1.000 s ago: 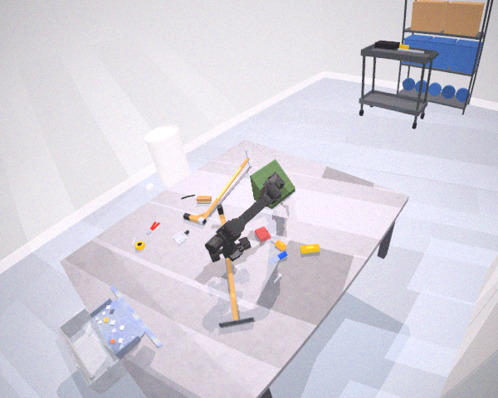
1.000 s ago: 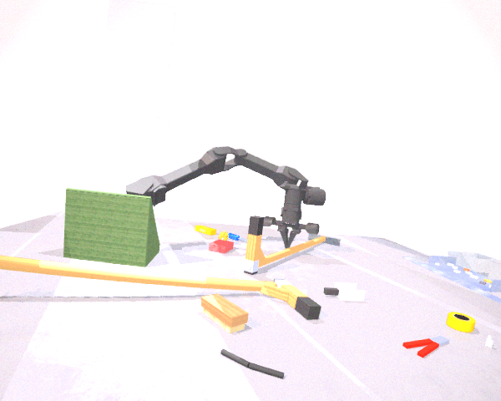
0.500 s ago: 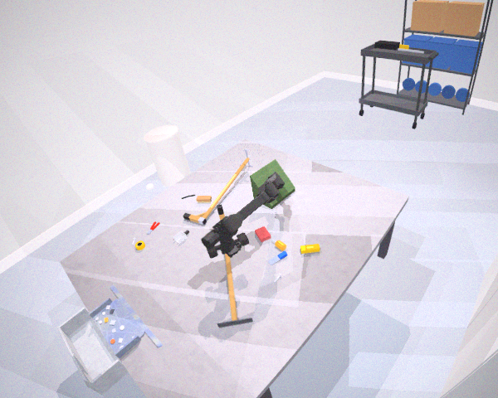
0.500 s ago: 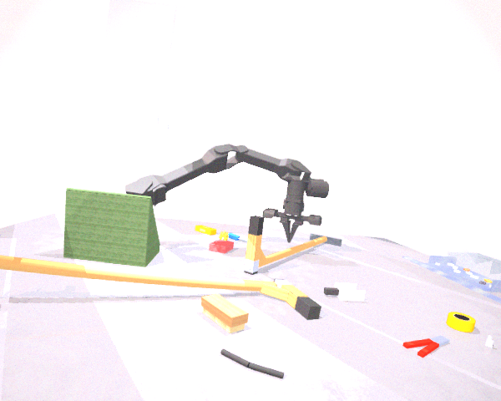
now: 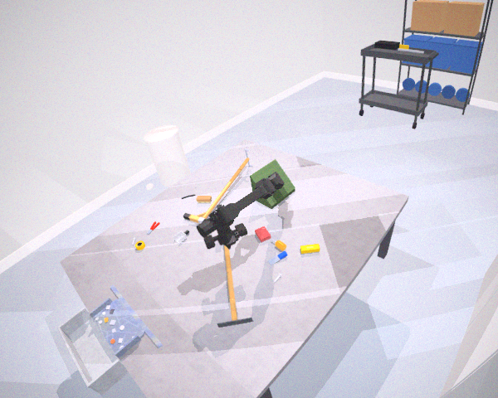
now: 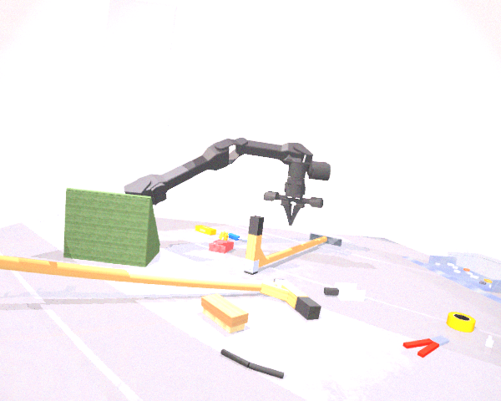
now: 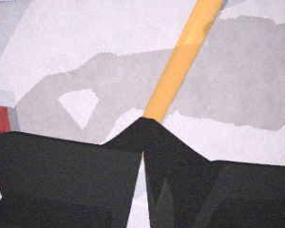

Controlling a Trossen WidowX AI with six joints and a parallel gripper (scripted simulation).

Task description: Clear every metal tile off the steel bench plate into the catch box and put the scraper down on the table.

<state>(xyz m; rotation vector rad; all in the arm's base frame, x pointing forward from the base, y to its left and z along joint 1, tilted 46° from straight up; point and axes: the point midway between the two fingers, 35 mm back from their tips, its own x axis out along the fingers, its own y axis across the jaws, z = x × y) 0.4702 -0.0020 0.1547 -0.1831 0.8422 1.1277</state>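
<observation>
Now: gripper tip 40 mm short of the long scraper, 30 mm above it and 10 mm to the right of it. Round my gripper tip: blue piece: 170 mm to the left, 130 mm behind, 90 mm below; wooden block: 450 mm to the right, 270 mm behind, 80 mm below; red block: 210 mm behind, 90 mm below, 20 mm to the left.
</observation>
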